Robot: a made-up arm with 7 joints. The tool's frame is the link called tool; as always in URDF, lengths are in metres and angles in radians. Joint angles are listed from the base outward. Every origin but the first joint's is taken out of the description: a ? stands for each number. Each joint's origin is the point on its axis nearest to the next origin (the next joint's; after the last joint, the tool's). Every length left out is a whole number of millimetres.
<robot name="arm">
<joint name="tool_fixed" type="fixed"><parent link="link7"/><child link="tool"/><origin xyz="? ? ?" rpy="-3.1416 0 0"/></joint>
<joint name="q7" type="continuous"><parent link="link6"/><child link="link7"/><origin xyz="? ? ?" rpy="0 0 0"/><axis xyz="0 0 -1"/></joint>
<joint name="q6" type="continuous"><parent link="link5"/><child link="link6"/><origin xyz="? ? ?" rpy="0 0 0"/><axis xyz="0 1 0"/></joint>
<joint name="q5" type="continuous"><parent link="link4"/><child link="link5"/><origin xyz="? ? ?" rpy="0 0 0"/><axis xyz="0 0 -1"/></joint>
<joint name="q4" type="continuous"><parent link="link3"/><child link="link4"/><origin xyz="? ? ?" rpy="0 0 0"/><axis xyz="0 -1 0"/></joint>
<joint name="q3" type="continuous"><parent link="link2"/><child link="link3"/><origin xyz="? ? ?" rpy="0 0 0"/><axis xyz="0 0 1"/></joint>
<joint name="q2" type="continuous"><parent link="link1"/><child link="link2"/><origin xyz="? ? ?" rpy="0 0 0"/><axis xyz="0 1 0"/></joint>
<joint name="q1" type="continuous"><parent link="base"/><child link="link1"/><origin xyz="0 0 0.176" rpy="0 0 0"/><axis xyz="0 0 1"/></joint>
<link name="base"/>
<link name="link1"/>
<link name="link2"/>
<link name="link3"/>
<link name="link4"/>
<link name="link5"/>
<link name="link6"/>
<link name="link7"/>
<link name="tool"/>
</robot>
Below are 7 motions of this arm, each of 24 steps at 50 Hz.
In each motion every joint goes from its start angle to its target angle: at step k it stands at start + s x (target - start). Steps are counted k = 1, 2, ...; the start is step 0. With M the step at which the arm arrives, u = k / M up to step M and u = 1 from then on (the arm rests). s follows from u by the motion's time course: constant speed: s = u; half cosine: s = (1 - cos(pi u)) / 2; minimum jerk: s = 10 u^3 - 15 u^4 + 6 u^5.
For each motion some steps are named. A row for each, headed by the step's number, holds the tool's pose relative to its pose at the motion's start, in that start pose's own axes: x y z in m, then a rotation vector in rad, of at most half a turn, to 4 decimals.
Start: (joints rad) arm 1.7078 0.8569 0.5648 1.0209 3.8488 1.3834 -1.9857
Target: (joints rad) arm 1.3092 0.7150 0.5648 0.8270 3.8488 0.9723 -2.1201
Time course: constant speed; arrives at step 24
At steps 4, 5, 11, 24:
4: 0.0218 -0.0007 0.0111 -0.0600 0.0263 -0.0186
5: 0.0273 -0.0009 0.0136 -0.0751 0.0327 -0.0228
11: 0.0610 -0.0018 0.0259 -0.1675 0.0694 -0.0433
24: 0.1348 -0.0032 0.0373 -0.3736 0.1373 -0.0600

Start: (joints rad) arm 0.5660 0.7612 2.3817 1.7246 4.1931 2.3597 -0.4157
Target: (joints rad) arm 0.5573 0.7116 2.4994 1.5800 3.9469 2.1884 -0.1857
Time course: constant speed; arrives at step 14
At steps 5, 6, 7, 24:
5: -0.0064 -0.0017 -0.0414 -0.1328 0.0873 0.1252
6: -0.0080 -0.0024 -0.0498 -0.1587 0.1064 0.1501
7: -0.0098 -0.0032 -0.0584 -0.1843 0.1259 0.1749
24: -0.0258 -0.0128 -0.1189 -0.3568 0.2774 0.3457

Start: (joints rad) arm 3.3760 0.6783 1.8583 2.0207 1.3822 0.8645 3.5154
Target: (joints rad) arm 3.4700 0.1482 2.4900 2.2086 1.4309 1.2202 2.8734
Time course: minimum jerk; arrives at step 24
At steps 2, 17, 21, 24:
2: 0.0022 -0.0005 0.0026 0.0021 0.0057 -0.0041
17: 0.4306 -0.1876 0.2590 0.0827 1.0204 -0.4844
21: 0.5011 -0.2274 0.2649 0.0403 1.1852 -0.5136
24: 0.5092 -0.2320 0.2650 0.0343 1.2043 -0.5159

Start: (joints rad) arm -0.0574 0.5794 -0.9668 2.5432 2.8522 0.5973 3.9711
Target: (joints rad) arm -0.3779 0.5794 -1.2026 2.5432 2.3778 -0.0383 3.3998
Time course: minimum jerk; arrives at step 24
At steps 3, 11, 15, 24:
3: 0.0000 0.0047 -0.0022 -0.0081 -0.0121 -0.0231
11: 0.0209 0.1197 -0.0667 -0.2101 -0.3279 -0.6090
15: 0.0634 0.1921 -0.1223 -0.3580 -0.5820 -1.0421
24: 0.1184 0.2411 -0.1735 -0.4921 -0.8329 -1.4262

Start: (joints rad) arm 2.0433 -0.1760 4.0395 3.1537 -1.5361 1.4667 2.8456
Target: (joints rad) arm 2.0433 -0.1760 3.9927 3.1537 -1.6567 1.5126 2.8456
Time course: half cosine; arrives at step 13
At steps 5, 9, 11, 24:
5: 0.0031 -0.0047 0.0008 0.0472 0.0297 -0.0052
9: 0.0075 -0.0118 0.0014 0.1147 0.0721 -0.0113
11: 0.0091 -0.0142 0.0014 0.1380 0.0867 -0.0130
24: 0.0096 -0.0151 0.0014 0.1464 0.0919 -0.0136

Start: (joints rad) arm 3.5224 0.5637 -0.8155 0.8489 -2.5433 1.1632 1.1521
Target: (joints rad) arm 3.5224 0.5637 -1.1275 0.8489 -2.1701 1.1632 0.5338
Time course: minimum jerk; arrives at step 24
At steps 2, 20, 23, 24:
2: -0.0009 -0.0002 0.0004 0.0006 -0.0031 -0.0029
20: -0.1834 -0.0213 0.0488 0.2604 -0.5456 -0.5068
23: -0.1902 -0.0218 0.0493 0.2748 -0.5632 -0.5229
24: -0.1903 -0.0218 0.0493 0.2751 -0.5636 -0.5232

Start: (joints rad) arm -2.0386 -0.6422 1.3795 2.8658 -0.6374 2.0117 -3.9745
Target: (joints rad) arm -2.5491 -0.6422 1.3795 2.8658 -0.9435 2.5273 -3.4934
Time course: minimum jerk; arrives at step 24
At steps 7, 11, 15, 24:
7: 0.0003 0.0016 0.0291 -0.0111 0.1599 0.1044
11: 0.0077 0.0047 0.0756 -0.0018 0.4408 0.3033
15: 0.0229 0.0094 0.1191 0.0535 0.7483 0.5420
24: 0.0397 0.0153 0.1507 0.1461 1.0179 0.7690

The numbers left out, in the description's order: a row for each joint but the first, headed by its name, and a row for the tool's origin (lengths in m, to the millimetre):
tool: 0 0 0
q7: 0.085 0 -0.109
q6: 0 0 0
q5: 0.094 0 -0.414
q4: 0.08 0 0
q3: 0 0 0.19
q2: 0 0 0

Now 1 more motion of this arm.
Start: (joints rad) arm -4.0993 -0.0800 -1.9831 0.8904 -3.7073 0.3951 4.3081
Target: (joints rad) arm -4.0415 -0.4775 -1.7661 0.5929 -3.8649 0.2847 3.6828
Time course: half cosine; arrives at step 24
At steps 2, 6, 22, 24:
2: -0.0054 0.0002 0.0002 -0.0001 -0.0110 -0.0074
6: -0.0460 0.0005 0.0003 0.0051 -0.0947 -0.0648
22: -0.2806 -0.0468 -0.0633 0.2749 -0.5795 -0.4774
24: -0.2846 -0.0484 -0.0656 0.2844 -0.5874 -0.4862

